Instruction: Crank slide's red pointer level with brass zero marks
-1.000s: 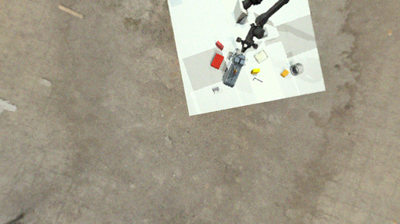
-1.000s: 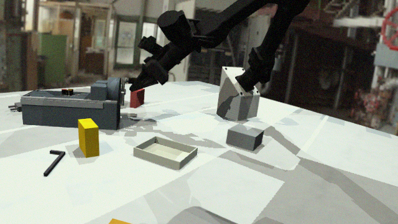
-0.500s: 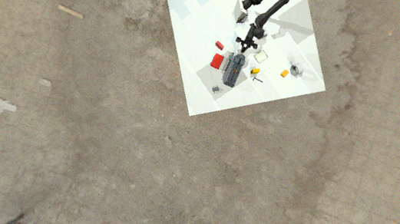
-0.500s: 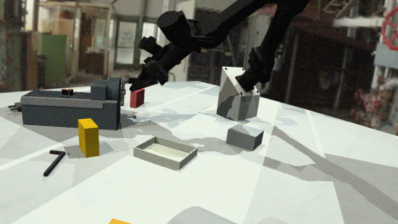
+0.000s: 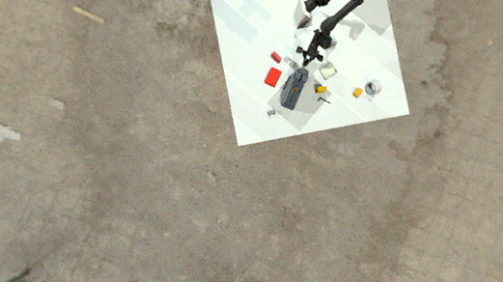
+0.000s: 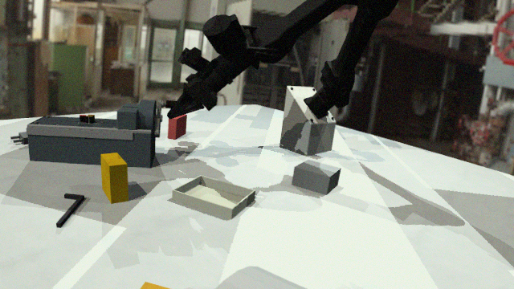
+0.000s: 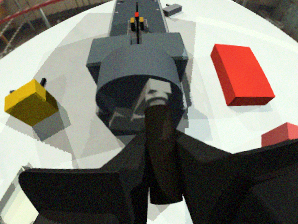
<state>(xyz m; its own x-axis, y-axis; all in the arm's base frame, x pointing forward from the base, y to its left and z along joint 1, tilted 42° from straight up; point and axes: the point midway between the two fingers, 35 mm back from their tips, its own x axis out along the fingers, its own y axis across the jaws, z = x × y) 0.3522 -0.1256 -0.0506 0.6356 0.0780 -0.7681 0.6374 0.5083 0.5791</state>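
Right now my gripper tip is 30 mm below the dark crank handle, 10 mm to the right of it and 10 mm past it. From my gripper tip the other things lie so: flat red block: 210 mm to the right, 80 mm below, 20 mm behind; then red pointer: 140 mm ahead, 110 mm to the right, 10 mm below; then yellow block: 180 mm ahead, 90 mm to the left, 60 mm below.
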